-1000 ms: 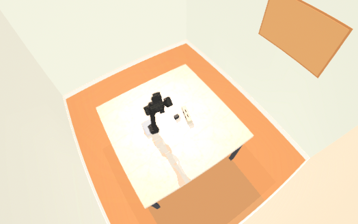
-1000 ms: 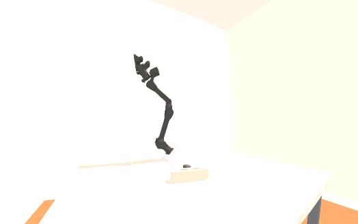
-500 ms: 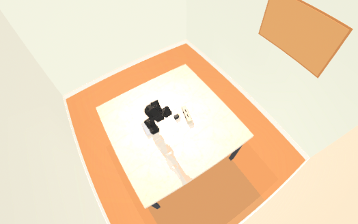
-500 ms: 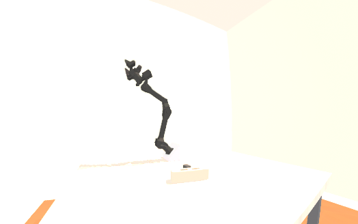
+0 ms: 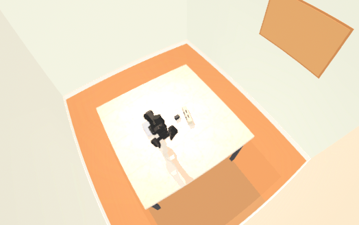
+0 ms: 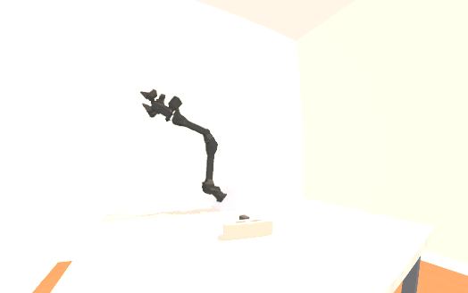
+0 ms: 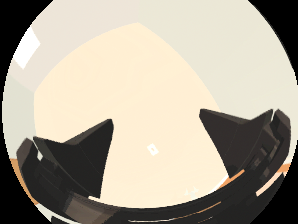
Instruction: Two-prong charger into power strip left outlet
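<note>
The two-prong charger lies 63 cm below my gripper tip, 43 cm ahead of it and 42 cm to the left of it.
</note>
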